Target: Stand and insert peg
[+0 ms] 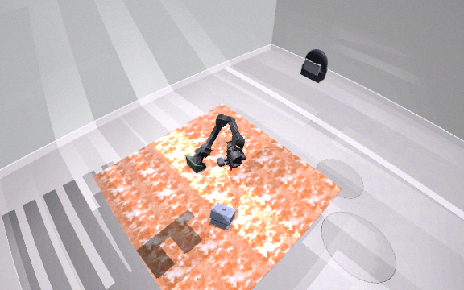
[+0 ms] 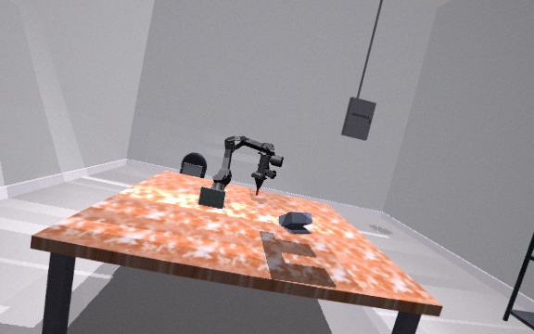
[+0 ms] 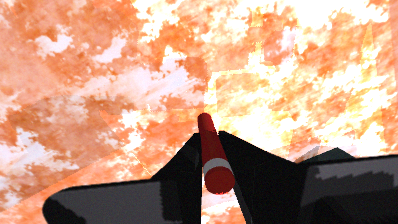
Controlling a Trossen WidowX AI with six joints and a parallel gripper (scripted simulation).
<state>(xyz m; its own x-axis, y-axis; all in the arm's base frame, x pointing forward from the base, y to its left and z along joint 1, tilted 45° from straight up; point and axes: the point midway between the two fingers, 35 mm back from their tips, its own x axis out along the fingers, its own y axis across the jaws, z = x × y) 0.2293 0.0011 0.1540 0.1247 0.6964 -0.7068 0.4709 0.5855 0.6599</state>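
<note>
My gripper tip is now 170 mm short of the grey sloped panel, 270 mm to the left of it and 70 mm above it. Also, from my gripper tip: red peg 20 mm above.
</note>
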